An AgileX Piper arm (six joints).
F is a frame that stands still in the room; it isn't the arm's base.
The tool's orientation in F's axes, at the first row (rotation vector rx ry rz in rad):
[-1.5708, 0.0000, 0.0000]
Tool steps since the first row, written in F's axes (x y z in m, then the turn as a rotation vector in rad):
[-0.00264, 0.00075, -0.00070, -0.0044, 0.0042, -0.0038]
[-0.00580, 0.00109, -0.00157, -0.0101, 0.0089, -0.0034]
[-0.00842, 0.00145, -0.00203, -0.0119, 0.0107, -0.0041]
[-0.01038, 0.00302, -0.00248, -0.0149, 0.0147, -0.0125]
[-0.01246, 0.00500, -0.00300, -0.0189, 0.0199, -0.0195]
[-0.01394, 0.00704, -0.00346, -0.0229, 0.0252, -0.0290]
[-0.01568, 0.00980, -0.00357, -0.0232, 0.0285, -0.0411]
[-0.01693, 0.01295, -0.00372, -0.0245, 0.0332, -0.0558]
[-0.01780, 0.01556, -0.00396, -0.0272, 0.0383, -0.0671]
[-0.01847, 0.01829, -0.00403, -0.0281, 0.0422, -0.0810]
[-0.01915, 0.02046, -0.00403, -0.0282, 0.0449, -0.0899]
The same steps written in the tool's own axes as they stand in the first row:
[-0.00264, 0.00070, 0.00075, -0.0044, 0.0038, 0.0042]
[-0.00580, 0.00157, 0.00109, -0.0101, 0.0034, 0.0089]
[-0.00842, 0.00203, 0.00145, -0.0119, 0.0041, 0.0107]
[-0.01038, 0.00248, 0.00302, -0.0149, 0.0125, 0.0147]
[-0.01246, 0.00300, 0.00500, -0.0189, 0.0195, 0.0199]
[-0.01394, 0.00346, 0.00704, -0.0229, 0.0290, 0.0252]
[-0.01568, 0.00357, 0.00980, -0.0232, 0.0411, 0.0285]
[-0.01693, 0.00372, 0.01295, -0.0245, 0.0558, 0.0332]
[-0.01780, 0.00396, 0.01556, -0.0272, 0.0671, 0.0383]
[-0.01847, 0.00403, 0.01829, -0.0281, 0.0810, 0.0422]
[-0.01915, 0.00403, 0.02046, -0.0282, 0.0899, 0.0449]

